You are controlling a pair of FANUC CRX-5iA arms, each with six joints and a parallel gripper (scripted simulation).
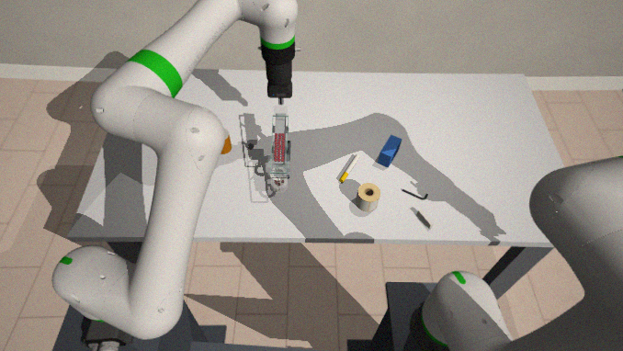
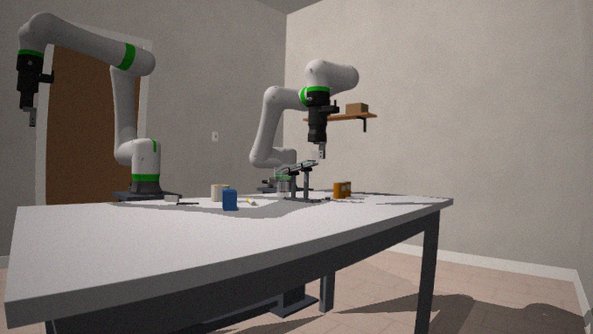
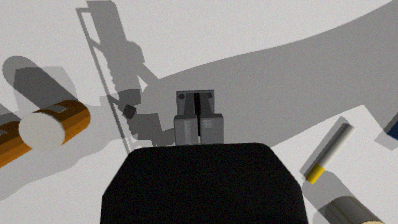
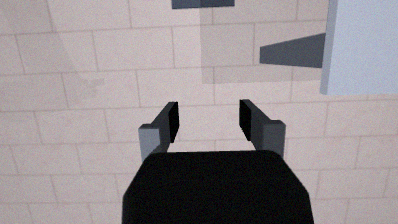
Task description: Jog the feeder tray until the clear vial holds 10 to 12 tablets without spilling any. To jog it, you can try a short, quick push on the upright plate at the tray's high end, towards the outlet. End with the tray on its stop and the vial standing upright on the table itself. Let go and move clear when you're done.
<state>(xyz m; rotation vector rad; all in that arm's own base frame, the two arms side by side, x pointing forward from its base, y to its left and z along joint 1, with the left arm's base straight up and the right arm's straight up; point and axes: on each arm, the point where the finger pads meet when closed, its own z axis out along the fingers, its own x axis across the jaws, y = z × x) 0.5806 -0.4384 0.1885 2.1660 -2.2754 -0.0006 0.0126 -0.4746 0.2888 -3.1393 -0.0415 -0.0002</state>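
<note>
Right now my left hand is 110 mm past the feeder tray, 10 mm to the left of it and 40 mm above it. Also, from my left hand: blue block: 50 mm behind, 370 mm to the right, 160 mm below; orange bottle: 60 mm behind, 200 mm to the left, 150 mm below; yellow-tipped marker: 140 mm behind, 230 mm to the right, 180 mm below.
</note>
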